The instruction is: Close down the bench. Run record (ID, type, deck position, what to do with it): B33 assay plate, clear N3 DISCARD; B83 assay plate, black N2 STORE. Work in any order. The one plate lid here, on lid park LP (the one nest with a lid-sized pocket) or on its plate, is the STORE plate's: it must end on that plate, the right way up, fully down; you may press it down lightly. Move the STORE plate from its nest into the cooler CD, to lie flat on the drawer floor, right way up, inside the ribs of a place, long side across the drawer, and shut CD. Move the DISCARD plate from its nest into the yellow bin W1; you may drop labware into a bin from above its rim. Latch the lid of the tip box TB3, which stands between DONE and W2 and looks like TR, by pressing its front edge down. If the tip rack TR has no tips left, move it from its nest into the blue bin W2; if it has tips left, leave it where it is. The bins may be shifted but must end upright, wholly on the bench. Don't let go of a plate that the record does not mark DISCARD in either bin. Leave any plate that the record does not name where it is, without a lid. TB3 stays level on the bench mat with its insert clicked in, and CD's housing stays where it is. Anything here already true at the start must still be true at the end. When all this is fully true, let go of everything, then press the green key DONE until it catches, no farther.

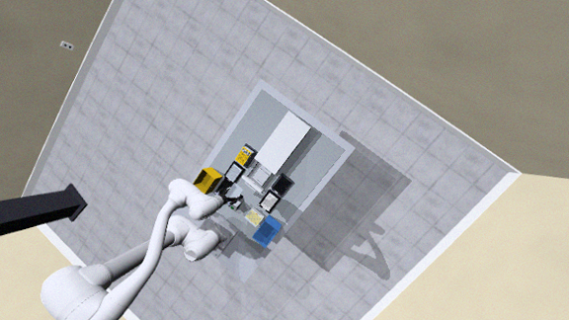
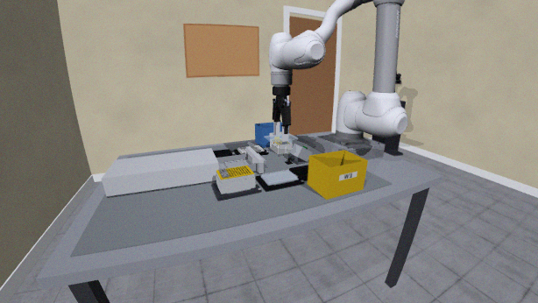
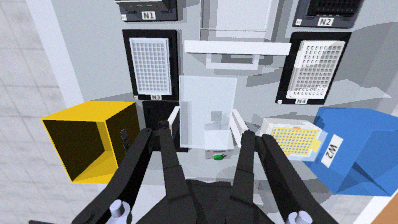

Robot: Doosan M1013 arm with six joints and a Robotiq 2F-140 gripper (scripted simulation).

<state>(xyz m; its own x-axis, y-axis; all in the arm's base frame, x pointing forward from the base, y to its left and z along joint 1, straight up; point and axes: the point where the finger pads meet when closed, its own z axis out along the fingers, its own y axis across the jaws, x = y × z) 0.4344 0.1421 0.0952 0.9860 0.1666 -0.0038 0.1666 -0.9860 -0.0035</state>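
My hand is 280 mm short of the black plate, 200 mm to the left of it and 150 mm above it. Round my hand: see-through plate lid (20 mm below); N3 label (30 mm behind, 120 mm to the left, 150 mm below); green key (140 mm behind, 70 mm to the right, 100 mm below).
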